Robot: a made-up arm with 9 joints. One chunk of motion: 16 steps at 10 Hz.
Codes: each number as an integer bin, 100 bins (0 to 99) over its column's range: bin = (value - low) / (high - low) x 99, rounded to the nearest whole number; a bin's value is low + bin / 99 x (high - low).
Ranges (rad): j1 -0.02..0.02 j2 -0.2..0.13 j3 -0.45..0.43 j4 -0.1..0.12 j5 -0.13..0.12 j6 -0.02..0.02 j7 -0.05..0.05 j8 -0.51..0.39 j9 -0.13..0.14
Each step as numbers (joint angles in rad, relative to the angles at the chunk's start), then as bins.
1 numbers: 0.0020 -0.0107 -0.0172 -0.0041 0.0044 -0.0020 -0.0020 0.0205 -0.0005
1 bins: 54 57 49 43 53 45 48 58 47
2 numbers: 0.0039 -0.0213 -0.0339 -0.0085 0.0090 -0.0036 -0.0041 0.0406 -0.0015
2 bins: 59 54 47 41 55 41 45 61 47
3 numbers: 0.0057 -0.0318 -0.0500 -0.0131 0.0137 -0.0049 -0.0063 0.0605 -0.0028
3 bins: 64 50 45 39 57 37 43 63 47
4 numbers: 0.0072 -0.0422 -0.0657 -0.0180 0.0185 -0.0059 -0.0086 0.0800 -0.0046
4 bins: 67 47 43 37 59 35 41 65 46
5 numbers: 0.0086 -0.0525 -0.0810 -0.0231 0.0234 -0.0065 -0.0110 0.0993 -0.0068
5 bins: 71 44 42 35 61 33 39 67 45
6 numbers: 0.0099 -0.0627 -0.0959 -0.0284 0.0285 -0.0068 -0.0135 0.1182 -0.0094
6 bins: 74 41 40 32 63 33 36 69 44
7 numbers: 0.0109 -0.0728 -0.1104 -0.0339 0.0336 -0.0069 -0.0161 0.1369 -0.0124
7 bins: 76 38 38 30 65 32 34 71 43
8 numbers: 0.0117 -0.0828 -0.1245 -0.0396 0.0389 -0.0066 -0.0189 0.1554 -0.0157
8 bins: 78 35 37 27 67 33 31 73 42
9 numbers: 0.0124 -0.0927 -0.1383 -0.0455 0.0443 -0.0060 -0.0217 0.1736 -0.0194
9 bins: 80 32 35 25 69 35 28 75 41
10 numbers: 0.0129 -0.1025 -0.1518 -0.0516 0.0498 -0.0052 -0.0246 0.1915 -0.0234
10 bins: 81 29 34 22 71 37 25 77 39
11 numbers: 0.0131 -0.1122 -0.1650 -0.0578 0.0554 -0.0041 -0.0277 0.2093 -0.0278
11 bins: 82 26 32 19 73 39 22 79 37
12 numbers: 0.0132 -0.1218 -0.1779 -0.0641 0.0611 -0.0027 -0.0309 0.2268 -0.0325
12 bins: 82 23 31 16 76 43 19 81 36
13 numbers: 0.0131 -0.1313 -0.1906 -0.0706 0.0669 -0.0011 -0.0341 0.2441 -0.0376
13 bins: 82 21 29 13 78 47 16 83 34
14 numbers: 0.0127 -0.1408 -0.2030 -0.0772 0.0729 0.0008 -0.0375 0.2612 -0.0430
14 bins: 81 18 28 10 80 51 12 85 32
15 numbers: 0.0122 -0.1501 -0.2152 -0.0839 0.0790 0.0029 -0.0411 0.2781 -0.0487
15 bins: 80 15 26 7 83 57 9 87 30
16 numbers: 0.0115 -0.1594 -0.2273 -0.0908 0.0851 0.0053 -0.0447 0.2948 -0.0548
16 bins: 78 12 25 4 85 63 5 89 28
